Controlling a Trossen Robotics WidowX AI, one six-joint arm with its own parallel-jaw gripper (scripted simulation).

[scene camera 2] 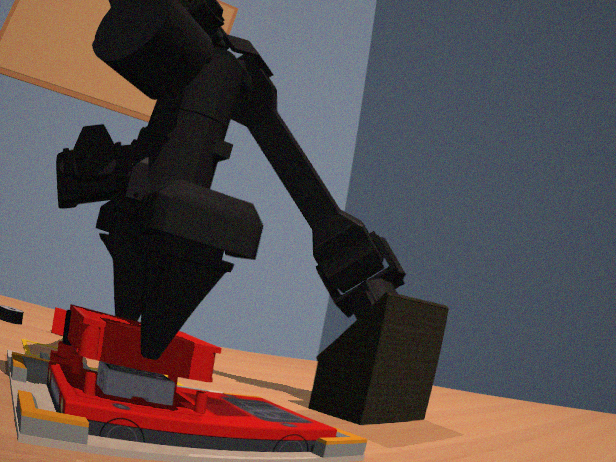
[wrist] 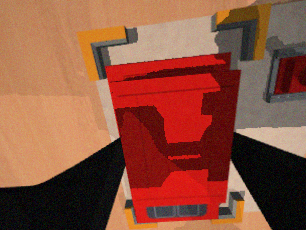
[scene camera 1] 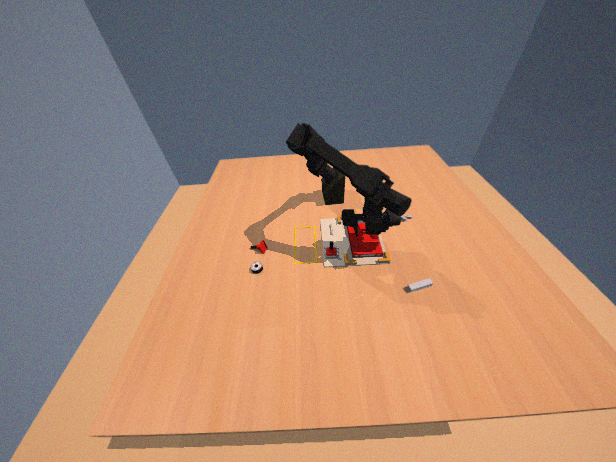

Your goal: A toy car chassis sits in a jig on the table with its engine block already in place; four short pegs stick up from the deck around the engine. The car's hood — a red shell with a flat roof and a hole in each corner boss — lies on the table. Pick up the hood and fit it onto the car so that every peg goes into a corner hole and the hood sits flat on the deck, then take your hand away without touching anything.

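Observation:
My gripper, visible in scene camera 1 and the wrist view, holds a red hood. A jig and a grey engine block are also visible.

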